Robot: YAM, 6 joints.
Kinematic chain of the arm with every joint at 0, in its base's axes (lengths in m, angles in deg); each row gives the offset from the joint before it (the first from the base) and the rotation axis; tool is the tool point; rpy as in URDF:
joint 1: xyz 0 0 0.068 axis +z
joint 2: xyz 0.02 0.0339 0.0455 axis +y
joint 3: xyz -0.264 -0.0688 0 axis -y
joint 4: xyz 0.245 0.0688 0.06 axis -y
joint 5: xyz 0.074 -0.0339 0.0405 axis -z
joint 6: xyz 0.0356 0 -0.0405 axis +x
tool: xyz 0 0 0 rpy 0 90 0
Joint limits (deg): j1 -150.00..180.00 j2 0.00..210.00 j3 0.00..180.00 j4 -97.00..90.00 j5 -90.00..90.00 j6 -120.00..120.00
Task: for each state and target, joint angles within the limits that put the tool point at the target. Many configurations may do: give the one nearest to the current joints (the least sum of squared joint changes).
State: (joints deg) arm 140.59 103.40 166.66 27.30 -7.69 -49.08
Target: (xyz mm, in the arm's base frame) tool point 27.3 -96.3 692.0
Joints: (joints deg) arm 112.86 92.75 180.00 54.02 -20.12 -49.08
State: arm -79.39 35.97 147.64 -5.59 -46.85 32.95
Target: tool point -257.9 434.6 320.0
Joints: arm -56.03 0.00 137.84 -23.76 -54.33 32.95
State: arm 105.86 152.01 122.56 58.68 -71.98 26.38
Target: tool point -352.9 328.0 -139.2
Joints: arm 133.03 179.86 104.05 54.51 -73.53 26.38
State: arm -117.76 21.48 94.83 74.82 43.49 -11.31
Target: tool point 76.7 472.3 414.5
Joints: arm -101.73 16.66 127.69 58.80 35.97 -11.31
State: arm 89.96 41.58 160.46 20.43 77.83 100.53
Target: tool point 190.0 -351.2 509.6
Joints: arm 113.30 29.32 139.87 17.21 90.00 100.53
